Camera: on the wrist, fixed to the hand. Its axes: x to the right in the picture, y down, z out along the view.
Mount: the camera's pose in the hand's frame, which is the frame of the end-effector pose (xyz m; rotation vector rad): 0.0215 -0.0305 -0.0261 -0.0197 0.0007 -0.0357
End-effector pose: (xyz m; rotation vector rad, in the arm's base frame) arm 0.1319 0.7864 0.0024 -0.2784 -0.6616 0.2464
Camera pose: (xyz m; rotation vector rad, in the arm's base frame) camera 0.1689 0.7600 0.0050 -0.2853 -0.6680 0.2057
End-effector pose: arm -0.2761 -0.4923 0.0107 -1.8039 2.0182 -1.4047
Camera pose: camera -0.2757 -0.4918 0.0562 -1.8566 2.0171 -1.3999
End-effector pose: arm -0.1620 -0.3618 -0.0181 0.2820 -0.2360 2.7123
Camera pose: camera -0.1731 -0.3208 -0.0346 0.2770 -0.2549 2.6733
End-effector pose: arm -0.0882 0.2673 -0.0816 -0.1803 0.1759 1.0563
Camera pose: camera -0.0527 0.2648 -0.1100 -0.2009 0.1624 1.0227
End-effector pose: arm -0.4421 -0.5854 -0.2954 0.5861 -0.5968 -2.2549
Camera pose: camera -0.4571 -0.5882 -0.3383 0.5921 -0.5673 -2.2913
